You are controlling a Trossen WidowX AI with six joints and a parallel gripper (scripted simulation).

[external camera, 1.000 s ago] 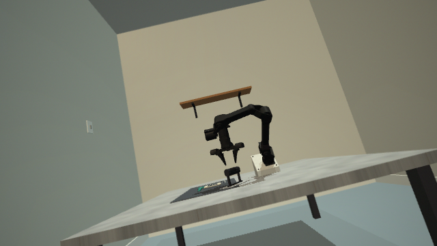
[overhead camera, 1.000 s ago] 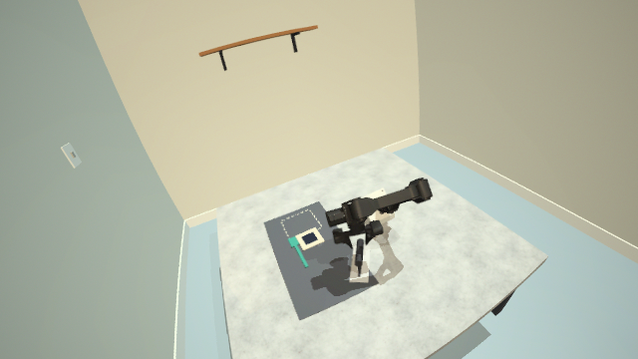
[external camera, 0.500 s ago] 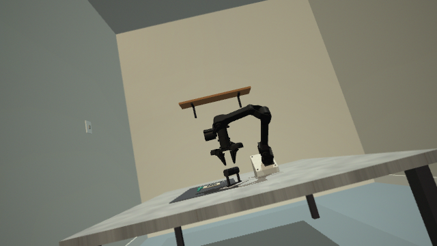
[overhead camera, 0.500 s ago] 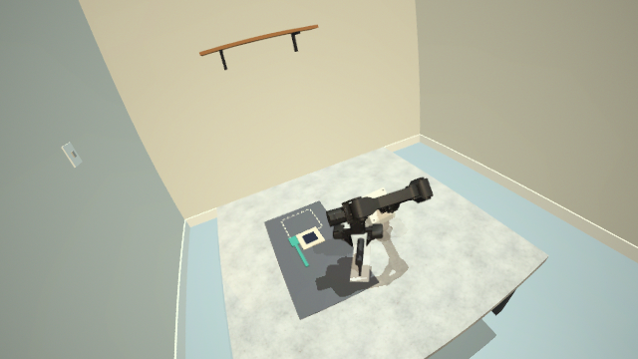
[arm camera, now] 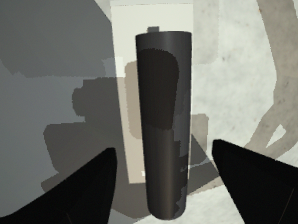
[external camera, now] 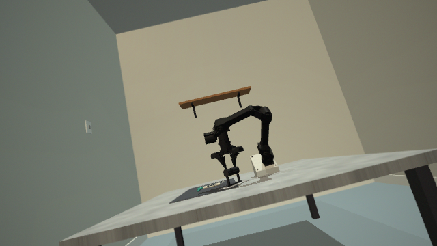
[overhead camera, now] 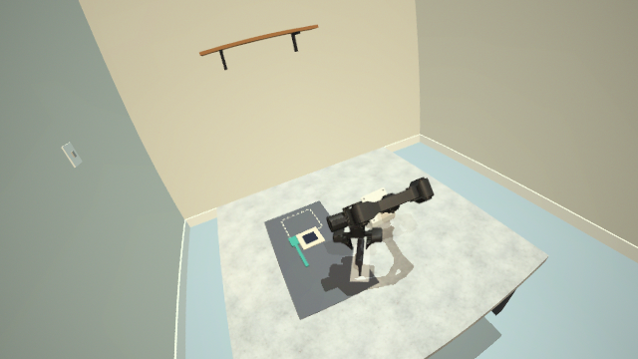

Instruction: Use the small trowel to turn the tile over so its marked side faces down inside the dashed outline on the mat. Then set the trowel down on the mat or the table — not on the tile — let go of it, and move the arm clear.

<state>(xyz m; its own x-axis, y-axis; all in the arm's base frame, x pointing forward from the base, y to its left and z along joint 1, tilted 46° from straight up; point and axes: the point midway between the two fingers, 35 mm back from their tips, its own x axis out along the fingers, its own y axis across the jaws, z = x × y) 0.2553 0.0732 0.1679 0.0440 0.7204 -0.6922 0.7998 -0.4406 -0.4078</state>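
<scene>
Now: gripper tip 2 cm past the trowel, 2 cm to the left of it and 5 cm above it. Round my gripper tip: dark mat: 14 cm ahead, 20 cm to the right, 11 cm below; then teal t-shaped piece: 20 cm ahead, 24 cm to the right, 9 cm below; then tile: 12 cm ahead, 26 cm to the right, 9 cm below.
</scene>
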